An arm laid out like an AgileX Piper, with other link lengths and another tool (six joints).
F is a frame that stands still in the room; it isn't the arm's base.
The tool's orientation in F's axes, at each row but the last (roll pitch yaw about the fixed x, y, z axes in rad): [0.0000 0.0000 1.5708]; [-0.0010 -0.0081 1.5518]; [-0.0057 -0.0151 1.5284]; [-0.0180 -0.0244 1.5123]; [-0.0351 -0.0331 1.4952]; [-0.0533 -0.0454 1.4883]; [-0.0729 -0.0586 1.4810]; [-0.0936 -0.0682 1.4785]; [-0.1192 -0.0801 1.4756]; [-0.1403 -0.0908 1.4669]
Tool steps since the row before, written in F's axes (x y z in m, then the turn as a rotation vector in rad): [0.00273 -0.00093 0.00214 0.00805 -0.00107 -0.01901]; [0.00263 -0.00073 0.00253 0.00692 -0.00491 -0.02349]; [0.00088 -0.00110 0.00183 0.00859 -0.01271 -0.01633]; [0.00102 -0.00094 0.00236 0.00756 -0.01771 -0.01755]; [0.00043 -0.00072 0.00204 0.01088 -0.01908 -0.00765]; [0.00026 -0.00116 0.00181 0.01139 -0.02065 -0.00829]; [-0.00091 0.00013 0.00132 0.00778 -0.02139 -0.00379]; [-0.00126 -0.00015 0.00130 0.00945 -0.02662 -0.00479]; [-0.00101 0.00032 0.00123 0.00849 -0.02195 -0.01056]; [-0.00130 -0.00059 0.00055 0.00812 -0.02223 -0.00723]
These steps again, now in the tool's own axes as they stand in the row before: [-0.00093 -0.00273 0.00214 -0.00107 -0.00805 -0.01901]; [-0.00066 -0.00265 0.00253 -0.00497 -0.00699 -0.02346]; [-0.00103 -0.00094 0.00184 -0.01258 -0.00903 -0.01619]; [-0.00082 -0.00112 0.00236 -0.01766 -0.00827 -0.01728]; [-0.00062 -0.00056 0.00204 -0.01845 -0.01204 -0.00747]; [-0.00105 -0.00045 0.00184 -0.02000 -0.01264 -0.00807]; [0.00013 0.00082 0.00138 -0.02079 -0.00945 -0.00327]; [-0.00018 0.00111 0.00143 -0.02590 -0.01153 -0.00413]; [0.00032 0.00088 0.00132 -0.02182 -0.00941 -0.01003]; [-0.00067 0.00113 0.00078 -0.02184 -0.00954 -0.00667]
